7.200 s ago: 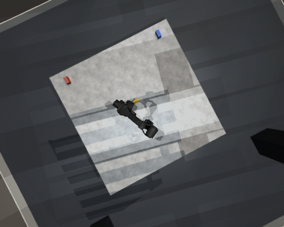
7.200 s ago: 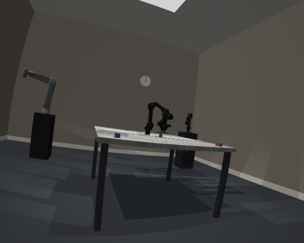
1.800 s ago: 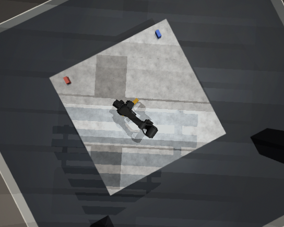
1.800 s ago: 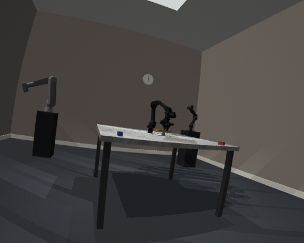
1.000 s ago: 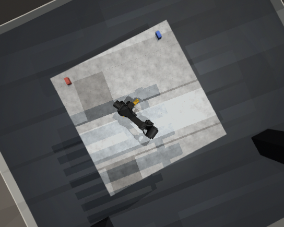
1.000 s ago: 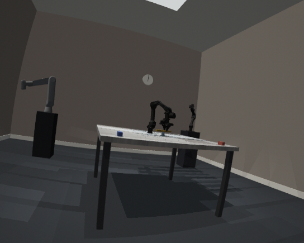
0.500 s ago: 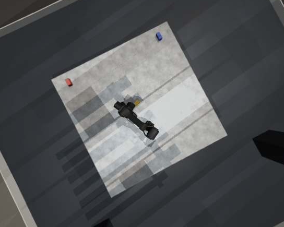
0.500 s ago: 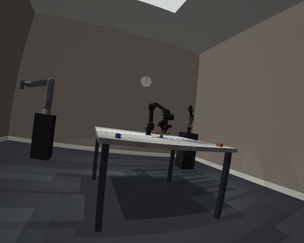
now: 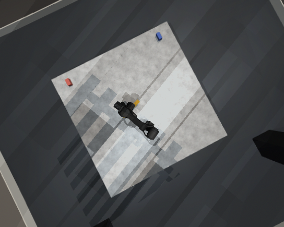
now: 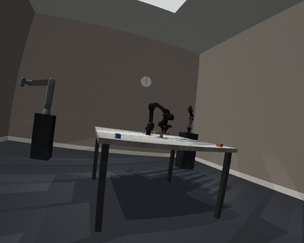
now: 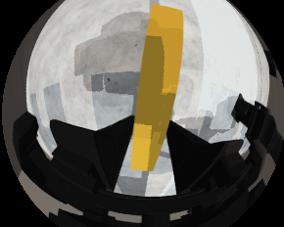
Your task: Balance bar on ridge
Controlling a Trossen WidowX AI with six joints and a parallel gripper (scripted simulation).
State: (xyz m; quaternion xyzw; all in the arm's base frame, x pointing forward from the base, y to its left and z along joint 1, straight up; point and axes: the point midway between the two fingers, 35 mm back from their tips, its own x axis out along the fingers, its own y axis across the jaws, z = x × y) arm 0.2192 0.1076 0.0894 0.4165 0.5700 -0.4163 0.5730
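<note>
My gripper tip is 3 cm to the left of the yellow bar and 1 cm short of it. The rest, counted from my gripper tip: red block 52 cm ahead, 39 cm to the left, 4 cm below; then blue block 61 cm to the right, 52 cm ahead, 4 cm below.
</note>
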